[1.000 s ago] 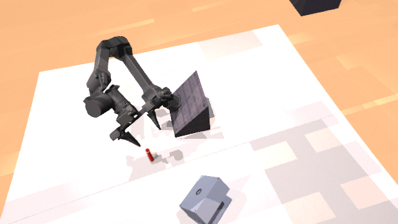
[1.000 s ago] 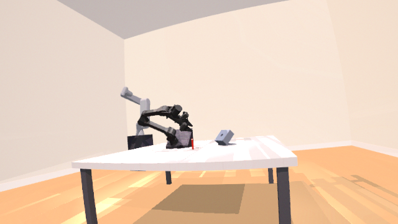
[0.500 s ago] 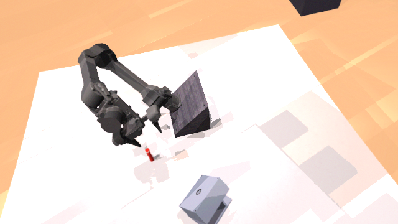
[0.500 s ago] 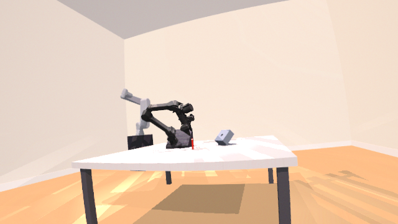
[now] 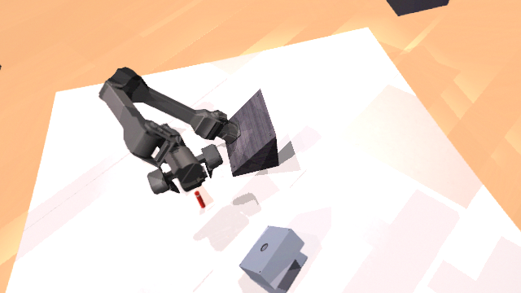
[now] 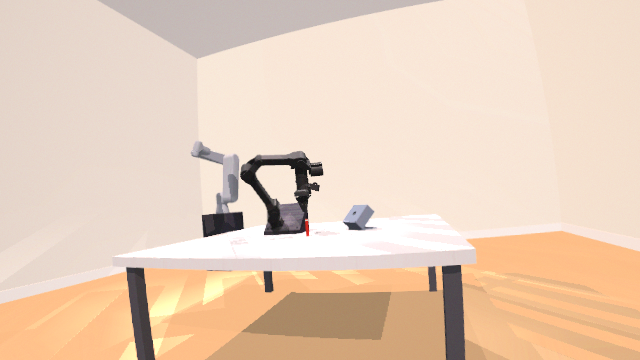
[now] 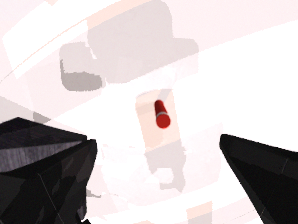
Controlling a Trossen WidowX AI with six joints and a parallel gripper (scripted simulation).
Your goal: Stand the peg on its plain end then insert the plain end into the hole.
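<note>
The red peg lies 6 cm below my gripper tip. From my gripper tip the other things lie so: sloped panel (21 cm ahead, 17 cm to the left, 5 cm below).
</note>
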